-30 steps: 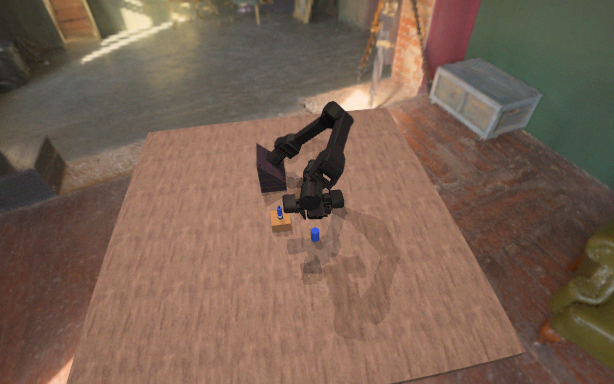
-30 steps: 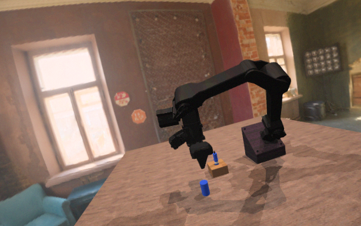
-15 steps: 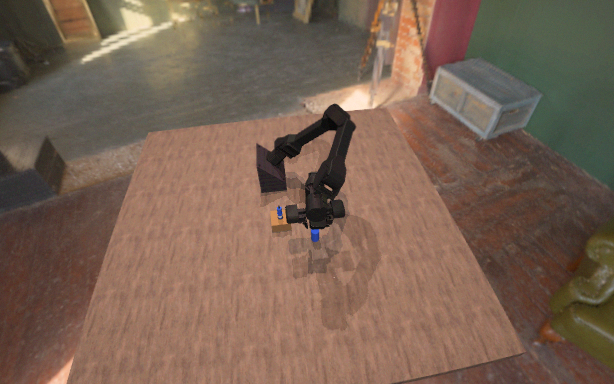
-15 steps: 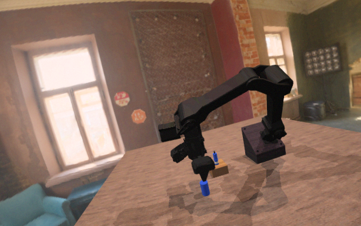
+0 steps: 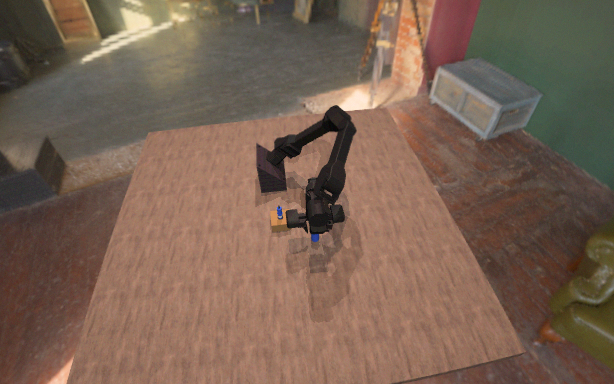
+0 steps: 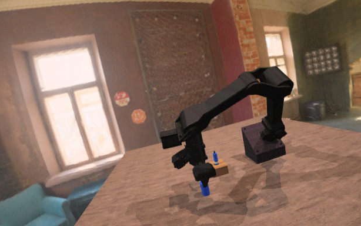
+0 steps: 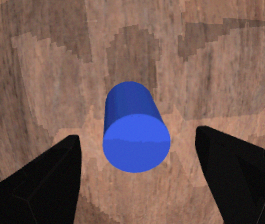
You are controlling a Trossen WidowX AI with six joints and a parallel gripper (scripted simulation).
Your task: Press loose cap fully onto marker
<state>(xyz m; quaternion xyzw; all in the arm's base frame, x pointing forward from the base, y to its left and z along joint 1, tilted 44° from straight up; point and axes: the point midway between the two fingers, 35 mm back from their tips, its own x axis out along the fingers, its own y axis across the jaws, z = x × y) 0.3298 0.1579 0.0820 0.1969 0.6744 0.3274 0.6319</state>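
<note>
My gripper tip is 20 mm above the marker cap. From my gripper tip the other things lie so: holder block 70 mm behind, 130 mm to the right, 30 mm below.
</note>
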